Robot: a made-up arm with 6 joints. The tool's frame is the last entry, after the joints. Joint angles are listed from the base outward. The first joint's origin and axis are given. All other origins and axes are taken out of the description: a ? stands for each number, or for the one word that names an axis. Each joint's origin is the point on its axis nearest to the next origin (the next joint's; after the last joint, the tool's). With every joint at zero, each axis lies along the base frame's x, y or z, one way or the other. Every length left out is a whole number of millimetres.
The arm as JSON. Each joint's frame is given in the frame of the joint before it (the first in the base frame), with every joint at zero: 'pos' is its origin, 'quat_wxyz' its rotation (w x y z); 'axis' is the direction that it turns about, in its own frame. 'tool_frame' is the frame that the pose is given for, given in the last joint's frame.
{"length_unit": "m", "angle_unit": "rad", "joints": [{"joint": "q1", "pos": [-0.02, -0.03, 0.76], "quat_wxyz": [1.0, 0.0, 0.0, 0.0], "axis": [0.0, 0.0, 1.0]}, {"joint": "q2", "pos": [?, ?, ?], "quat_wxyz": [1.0, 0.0, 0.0, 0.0], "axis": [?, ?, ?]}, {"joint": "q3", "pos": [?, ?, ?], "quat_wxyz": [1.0, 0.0, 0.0, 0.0], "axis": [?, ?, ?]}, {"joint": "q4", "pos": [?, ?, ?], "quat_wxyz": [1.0, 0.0, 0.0, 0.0], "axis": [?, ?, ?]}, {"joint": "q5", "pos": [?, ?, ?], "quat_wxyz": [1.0, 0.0, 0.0, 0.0], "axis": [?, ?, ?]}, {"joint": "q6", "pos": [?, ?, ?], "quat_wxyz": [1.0, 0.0, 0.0, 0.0], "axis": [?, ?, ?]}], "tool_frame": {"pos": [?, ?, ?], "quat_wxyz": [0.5, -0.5, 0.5, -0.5]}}
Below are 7 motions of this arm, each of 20 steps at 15 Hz.
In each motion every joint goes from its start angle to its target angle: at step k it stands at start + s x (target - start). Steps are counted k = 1, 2, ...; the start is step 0. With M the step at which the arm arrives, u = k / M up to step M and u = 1 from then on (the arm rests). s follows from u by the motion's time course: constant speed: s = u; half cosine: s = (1 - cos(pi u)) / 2; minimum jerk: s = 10 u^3 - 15 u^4 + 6 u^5.
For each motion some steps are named. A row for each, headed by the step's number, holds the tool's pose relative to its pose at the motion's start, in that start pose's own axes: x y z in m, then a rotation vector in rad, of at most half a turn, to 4 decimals.
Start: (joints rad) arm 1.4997 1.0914 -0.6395 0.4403 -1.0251 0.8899
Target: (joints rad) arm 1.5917 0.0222 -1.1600 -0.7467 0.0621 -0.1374
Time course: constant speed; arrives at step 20
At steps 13, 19, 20:
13: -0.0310 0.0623 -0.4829 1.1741 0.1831 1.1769
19: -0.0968 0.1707 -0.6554 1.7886 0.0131 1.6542
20: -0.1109 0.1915 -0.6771 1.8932 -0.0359 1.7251

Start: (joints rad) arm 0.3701 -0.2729 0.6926 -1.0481 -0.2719 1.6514
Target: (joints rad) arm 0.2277 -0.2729 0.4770 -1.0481 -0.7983 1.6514
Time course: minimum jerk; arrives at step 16
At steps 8, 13, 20:
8: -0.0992 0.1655 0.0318 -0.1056 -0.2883 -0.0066
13: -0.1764 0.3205 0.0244 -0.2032 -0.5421 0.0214
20: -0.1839 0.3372 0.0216 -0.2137 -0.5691 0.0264

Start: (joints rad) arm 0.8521 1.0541 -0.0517 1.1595 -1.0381 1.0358
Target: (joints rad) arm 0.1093 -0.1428 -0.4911 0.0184 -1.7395 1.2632
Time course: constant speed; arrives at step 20
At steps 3, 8, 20:
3: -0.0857 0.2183 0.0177 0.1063 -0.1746 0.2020
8: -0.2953 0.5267 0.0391 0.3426 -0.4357 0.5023
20: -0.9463 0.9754 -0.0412 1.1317 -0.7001 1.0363

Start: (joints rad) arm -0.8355 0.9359 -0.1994 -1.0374 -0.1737 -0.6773
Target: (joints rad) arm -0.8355 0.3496 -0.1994 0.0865 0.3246 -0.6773
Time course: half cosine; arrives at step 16
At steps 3, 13, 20:
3: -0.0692 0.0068 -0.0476 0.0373 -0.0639 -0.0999
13: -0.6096 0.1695 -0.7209 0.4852 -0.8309 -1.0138
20: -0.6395 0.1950 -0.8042 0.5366 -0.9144 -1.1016

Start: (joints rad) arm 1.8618 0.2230 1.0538 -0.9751 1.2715 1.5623
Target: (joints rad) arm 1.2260 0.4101 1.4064 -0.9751 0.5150 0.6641
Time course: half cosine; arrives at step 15
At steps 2, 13, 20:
2: 0.0047 0.0060 0.0230 0.0176 -0.0139 0.0283
13: 0.1906 0.0320 0.4444 0.1644 -0.4254 0.4850
20: 0.2024 0.0291 0.4600 0.1587 -0.4460 0.4998

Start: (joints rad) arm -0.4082 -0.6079 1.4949 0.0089 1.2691 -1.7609
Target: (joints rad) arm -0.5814 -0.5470 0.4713 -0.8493 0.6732 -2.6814
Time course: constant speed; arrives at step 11
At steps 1, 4, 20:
1: 0.0956 -0.0143 -0.1196 0.0928 0.1353 0.1083
4: 0.3001 -0.0576 -0.5424 0.4453 0.4885 0.3879
20: 0.1735 -0.1665 -1.6399 1.6174 0.7865 0.6256

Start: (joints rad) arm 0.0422 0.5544 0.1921 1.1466 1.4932 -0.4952
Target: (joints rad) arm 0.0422 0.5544 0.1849 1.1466 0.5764 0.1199
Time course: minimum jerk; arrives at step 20
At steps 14, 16, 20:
14: 0.0644 0.1539 -0.0399 -0.7565 0.1808 -0.4839
16: 0.0708 0.1708 -0.0534 -0.8600 0.1760 -0.5368
20: 0.0741 0.1797 -0.0616 -0.9175 0.1706 -0.5648

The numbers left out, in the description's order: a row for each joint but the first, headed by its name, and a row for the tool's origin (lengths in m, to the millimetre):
q2: xyz 0.18 0.01 0.0, axis 0.0 1.0 0.0
q3: xyz 0.01 0.0 0.51, axis 0.0 -1.0 0.0
q4: xyz 1.27 0.0 0.3, axis -1.0 0.0 0.0
q5: xyz 0.0 0.01 -0.01, axis 0.0 -1.0 0.0
q6: xyz 0.23 0.0 0.02, axis -1.0 0.0 0.0
tool: xyz 0.0 -0.01 0.02

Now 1 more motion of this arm.
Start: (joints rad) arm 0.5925 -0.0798 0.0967 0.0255 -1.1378 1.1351
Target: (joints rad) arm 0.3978 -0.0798 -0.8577 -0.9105 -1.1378 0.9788
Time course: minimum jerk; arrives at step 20
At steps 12, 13, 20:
12: -0.4488 0.2731 0.6755 0.1110 -0.7359 0.6605
13: -0.5225 0.3126 0.7301 0.1139 -0.8107 0.7628
20: -0.7492 0.4249 0.8518 0.1094 -1.0022 1.0776

